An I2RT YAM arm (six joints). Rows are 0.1 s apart.
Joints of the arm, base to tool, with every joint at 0 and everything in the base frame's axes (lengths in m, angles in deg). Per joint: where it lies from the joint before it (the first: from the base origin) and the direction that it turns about. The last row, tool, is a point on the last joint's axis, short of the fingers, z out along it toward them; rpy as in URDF.
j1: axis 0 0 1 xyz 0 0 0.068
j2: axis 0 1 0 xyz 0.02 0.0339 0.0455
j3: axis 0 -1 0 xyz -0.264 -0.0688 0
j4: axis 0 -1 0 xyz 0.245 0.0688 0.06
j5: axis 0 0 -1 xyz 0.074 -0.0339 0.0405
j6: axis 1 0 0 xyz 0.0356 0 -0.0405
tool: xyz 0 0 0 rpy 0 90 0
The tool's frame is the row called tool.
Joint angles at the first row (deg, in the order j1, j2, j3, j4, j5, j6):
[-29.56 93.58 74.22 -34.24 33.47 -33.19]
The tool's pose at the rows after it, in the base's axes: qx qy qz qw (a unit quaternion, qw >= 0); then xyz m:
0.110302 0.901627 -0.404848 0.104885 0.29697 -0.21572 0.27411
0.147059 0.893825 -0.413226 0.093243 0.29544 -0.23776 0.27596
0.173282 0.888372 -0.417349 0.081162 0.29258 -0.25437 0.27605
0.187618 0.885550 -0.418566 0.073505 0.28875 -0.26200 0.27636
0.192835 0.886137 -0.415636 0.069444 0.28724 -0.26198 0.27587
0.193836 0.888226 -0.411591 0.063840 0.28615 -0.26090 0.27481
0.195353 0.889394 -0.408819 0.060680 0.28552 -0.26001 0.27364
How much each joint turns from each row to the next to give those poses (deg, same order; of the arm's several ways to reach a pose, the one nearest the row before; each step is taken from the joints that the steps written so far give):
[-3.21 3.56 4.80 -0.55 1.93 2.14]
[-2.85 2.71 3.50 -0.89 1.22 1.49]
[-2.18 2.06 2.56 -1.05 0.85 1.09]
[-1.20 0.65 0.96 -0.81 0.44 0.68]
[-0.13 0.03 0.11 -0.94 0.09 0.79]
[0.02 0.00 0.00 -1.05 0.00 0.48]
[0.04 -0.01 -0.11 -0.59 0.00 0.46]

